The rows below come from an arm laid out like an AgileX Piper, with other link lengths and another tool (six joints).
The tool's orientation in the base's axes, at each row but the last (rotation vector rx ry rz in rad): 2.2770 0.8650 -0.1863; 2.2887 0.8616 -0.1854; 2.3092 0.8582 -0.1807; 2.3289 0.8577 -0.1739; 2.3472 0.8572 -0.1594; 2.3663 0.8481 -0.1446
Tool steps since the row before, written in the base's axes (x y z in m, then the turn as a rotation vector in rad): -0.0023 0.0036 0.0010 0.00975 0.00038 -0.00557; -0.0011 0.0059 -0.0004 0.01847 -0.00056 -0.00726; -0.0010 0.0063 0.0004 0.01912 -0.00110 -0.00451; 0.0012 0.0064 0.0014 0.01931 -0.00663 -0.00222; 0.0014 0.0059 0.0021 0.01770 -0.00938 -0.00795; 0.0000 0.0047 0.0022 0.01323 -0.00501 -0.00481
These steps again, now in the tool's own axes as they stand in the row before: -0.0002 -0.0029 -0.0033 0.00966 0.00288 0.00496; 0.0024 -0.0042 -0.0036 0.01647 0.00796 0.00771; 0.0025 -0.0040 -0.0044 0.01576 0.01015 0.00598; 0.0039 -0.0022 -0.0049 0.01219 0.01468 0.00759; 0.0036 -0.0015 -0.0051 0.01123 0.01234 0.01364; 0.0019 -0.0017 -0.0045 0.00914 0.00860 0.00811
